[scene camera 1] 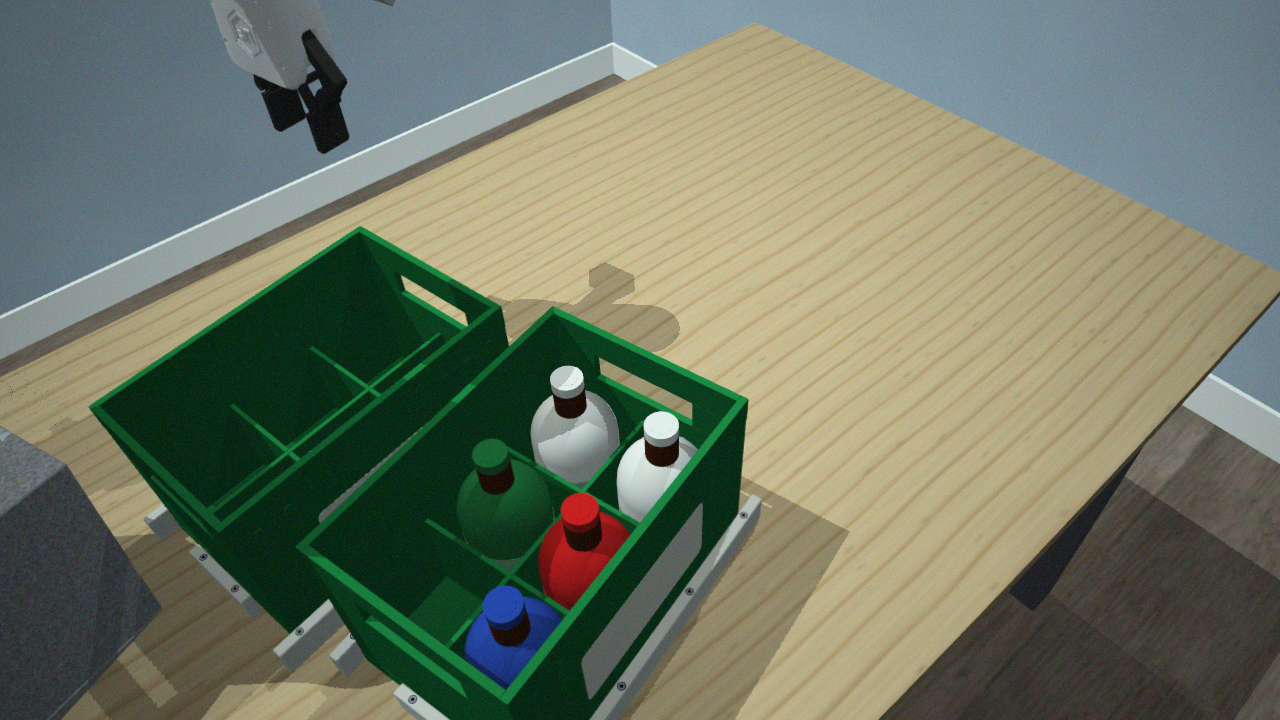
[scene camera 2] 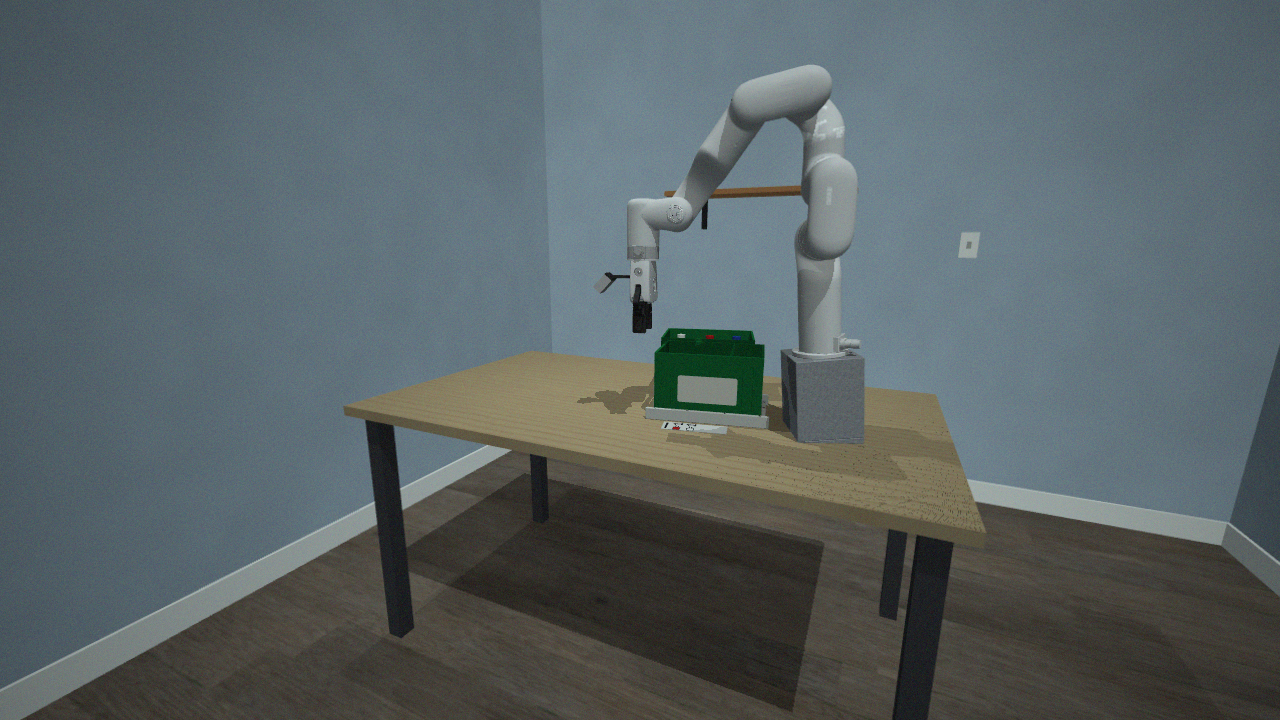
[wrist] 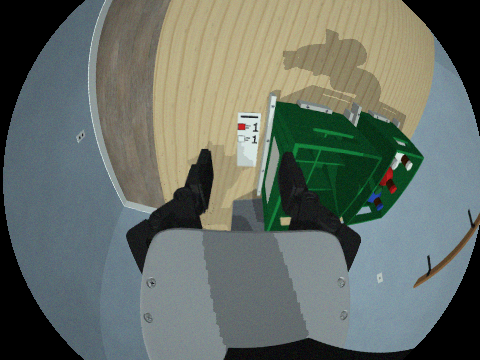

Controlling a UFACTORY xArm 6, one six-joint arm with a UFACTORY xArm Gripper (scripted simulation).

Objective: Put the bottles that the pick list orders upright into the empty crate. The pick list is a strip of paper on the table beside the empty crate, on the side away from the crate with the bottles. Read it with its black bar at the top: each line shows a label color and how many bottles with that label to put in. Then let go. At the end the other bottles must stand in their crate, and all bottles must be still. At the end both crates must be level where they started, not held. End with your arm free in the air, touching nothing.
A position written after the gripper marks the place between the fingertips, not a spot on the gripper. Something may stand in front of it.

In view: the gripper [scene camera 1: 312, 135], a green crate [scene camera 1: 348, 301], a red-capped bottle [scene camera 1: 569, 562], a green crate [scene camera 1: 398, 534] and a pick list [wrist: 248, 123].
The gripper also shows in scene camera 2 [scene camera 2: 642, 330] and in the wrist view [wrist: 246, 163].
